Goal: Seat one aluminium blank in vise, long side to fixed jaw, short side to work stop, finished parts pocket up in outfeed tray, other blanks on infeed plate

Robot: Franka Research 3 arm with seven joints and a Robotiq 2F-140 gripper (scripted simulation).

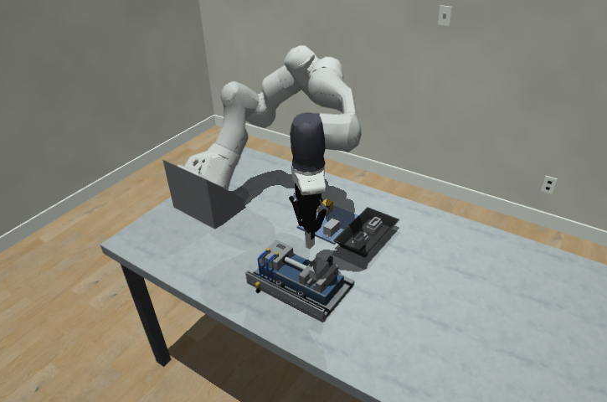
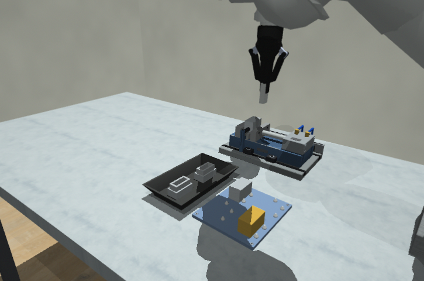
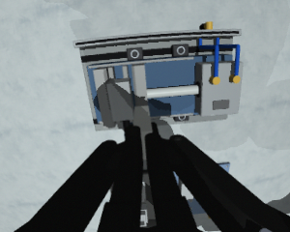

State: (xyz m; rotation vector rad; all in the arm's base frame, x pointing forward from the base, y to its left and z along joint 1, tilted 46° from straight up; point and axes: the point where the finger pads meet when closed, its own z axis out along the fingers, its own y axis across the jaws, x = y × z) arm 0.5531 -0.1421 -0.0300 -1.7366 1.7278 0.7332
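My gripper is now 140 mm above the fixed jaw and 60 mm short of it. The rest, counted from my hand: brass blank 360 mm to the left, 190 mm below, 190 mm behind.
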